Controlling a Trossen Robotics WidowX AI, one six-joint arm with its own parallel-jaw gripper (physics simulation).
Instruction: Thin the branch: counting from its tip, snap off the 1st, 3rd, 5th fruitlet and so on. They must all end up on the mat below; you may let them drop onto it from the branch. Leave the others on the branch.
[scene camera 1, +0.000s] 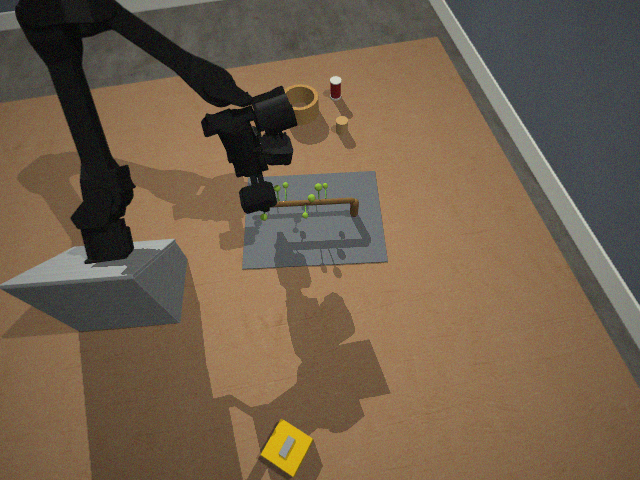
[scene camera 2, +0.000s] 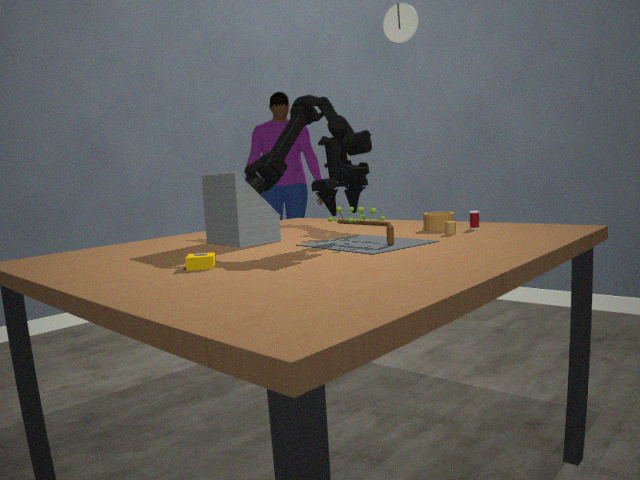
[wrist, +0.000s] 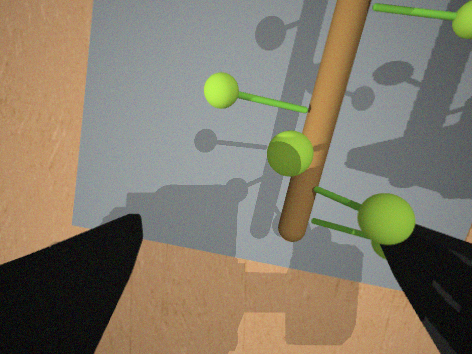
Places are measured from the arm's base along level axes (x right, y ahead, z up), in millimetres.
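Where they show: gripper, fingertip midpoint: (scene camera 2: 344, 214) (wrist: 260, 226); arm's base, link origin: (scene camera 1: 110, 255) (scene camera 2: 245, 196).
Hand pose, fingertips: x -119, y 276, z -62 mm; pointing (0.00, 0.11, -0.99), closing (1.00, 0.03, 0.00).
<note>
Each offset is from my fingertips to the top centre of the thing. Level surfaces: height alone.
The brown branch @[dy +85, dx +32, dz -12 mm] (scene camera 1: 336, 201) (scene camera 2: 369, 223) (wrist: 332, 75) stands over the grey mat @[dz -71 mm] (scene camera 1: 361, 180) (scene camera 2: 413, 241) (wrist: 150, 60). In the wrist view, counting from the tip, the first fruitlet @[dy -6, dx +42, dz -1 mm] (wrist: 379, 248) is mostly hidden behind the second fruitlet @[dy +12, dx +31, dz +25 mm] (wrist: 386, 219), both right of the branch. The third fruitlet @[dy +29, dx +11, dz +22 mm] (wrist: 290, 153) overlaps the branch, the fourth fruitlet @[dy +46, dx -2, dz -2 mm] (wrist: 221, 90) sticks out left, and the fifth fruitlet @[dy +77, dx +57, dz -2 mm] (wrist: 465, 20) is cut by the right edge. My gripper (scene camera 1: 261, 198) (scene camera 2: 343, 211) (wrist: 260, 226) is open and empty above the tip end; the right fingertip is partly hidden behind the first two fruitlets.
A wooden bowl @[dy +131, dx -297, dz -23 mm] (scene camera 1: 307, 111) (scene camera 2: 438, 222), a small tan cylinder @[dy +220, dx -205, dz -38 mm] (scene camera 1: 341, 125) (scene camera 2: 450, 227) and a red can with a white top @[dy +234, dx -332, dz -20 mm] (scene camera 1: 336, 88) (scene camera 2: 474, 220) stand beyond the mat. A yellow block @[dy -37, dx +467, dz -42 mm] (scene camera 1: 286, 448) (scene camera 2: 200, 261) lies nearer. The arm stands on a grey wedge (scene camera 1: 155, 289) (scene camera 2: 219, 211).
</note>
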